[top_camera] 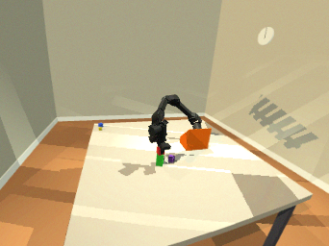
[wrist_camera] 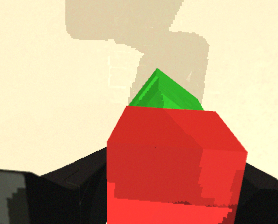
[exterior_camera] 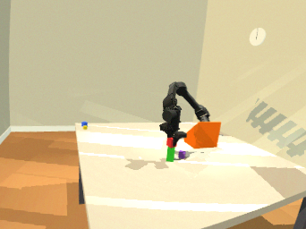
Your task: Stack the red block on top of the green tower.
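My gripper tip is 20 mm below the red block. The rest, counted from my gripper tip: purple cube (90 mm behind, 70 mm below, 20 mm to the right).
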